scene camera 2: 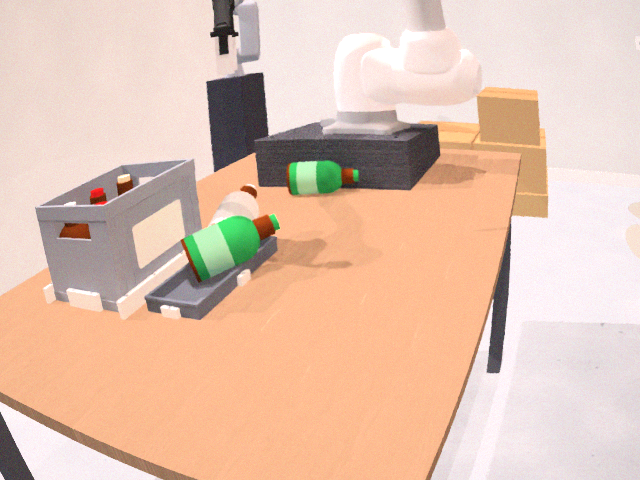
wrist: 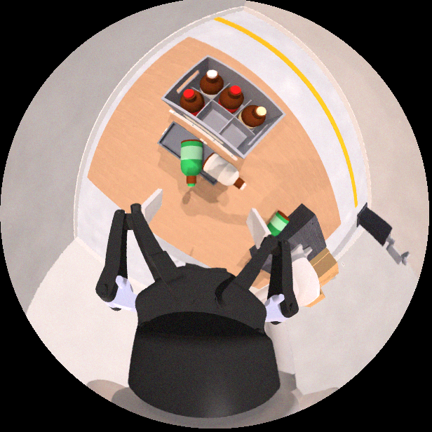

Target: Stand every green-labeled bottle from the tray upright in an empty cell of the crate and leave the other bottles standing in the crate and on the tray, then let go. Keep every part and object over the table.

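Scene camera 2 shows a white bottle and a green-labeled bottle. The wrist view shows the white bottle and the green-labeled bottle too. On the white bottle, (scene camera 2: 224, 209) and (wrist: 216, 166) are the same spot. On the green-labeled bottle, (scene camera 2: 201, 230) and (wrist: 191, 150) are the same spot.
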